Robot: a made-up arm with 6 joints.
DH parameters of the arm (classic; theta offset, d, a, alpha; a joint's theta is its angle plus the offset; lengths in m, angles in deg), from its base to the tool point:
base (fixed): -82.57 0 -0.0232 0
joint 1: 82.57 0.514 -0.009 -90
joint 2: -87.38 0 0.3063 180
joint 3: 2.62 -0.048 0.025 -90
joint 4: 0 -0.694 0 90
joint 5: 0 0.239 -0.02 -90
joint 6: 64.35 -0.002 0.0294 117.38
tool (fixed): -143 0.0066 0 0
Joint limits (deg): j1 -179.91..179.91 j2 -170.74..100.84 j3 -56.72..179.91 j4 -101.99..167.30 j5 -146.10..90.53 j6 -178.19..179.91
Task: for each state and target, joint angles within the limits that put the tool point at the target. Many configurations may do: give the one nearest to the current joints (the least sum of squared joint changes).
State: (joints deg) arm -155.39 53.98 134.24 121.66 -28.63 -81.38
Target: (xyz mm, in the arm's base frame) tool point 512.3 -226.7 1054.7
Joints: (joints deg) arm -179.91 29.15 171.98 142.07 -27.94 -84.99
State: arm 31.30 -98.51 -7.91 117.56 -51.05 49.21
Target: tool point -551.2 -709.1 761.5
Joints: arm 59.47 -114.68 16.16 110.10 -49.46 49.22
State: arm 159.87 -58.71 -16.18 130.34 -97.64 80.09
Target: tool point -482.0 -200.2 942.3
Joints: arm 179.91 -34.46 -33.09 143.46 -100.22 80.63
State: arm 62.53 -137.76 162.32 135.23 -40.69 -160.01
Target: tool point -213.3 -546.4 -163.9
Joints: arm 90.77 -93.77 136.75 134.63 -41.67 -161.23
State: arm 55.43 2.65 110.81 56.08 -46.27 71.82
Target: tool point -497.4 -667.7 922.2
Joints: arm 48.88 -31.97 120.01 61.01 -43.95 70.52
